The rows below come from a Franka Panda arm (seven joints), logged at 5 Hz.
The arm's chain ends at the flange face. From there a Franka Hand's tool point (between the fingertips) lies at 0.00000 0.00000 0.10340 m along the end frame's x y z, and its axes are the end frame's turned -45 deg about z.
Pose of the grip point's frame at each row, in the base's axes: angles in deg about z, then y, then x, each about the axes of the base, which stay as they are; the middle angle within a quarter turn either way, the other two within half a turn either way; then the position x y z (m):
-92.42, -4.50, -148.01, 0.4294, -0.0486, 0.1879
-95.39, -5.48, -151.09, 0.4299, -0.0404, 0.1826
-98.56, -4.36, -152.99, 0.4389, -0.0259, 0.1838
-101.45, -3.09, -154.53, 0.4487, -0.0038, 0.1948
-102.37, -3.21, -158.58, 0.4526, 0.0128, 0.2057
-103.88, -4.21, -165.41, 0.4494, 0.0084, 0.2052
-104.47, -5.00, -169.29, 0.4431, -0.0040, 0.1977
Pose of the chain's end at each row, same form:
-47.42, -4.50, -148.01, 0.4375, -0.1032, 0.2753
-50.39, -5.48, -151.09, 0.4398, -0.0902, 0.2727
-53.56, -4.36, -152.99, 0.4468, -0.0727, 0.2757
-56.45, -3.09, -154.53, 0.4543, -0.0482, 0.2880
-57.37, -3.21, -158.58, 0.4584, -0.0249, 0.3018
-58.88, -4.21, -165.41, 0.4570, -0.0176, 0.3050
-59.47, -5.00, -169.29, 0.4521, -0.0231, 0.2989

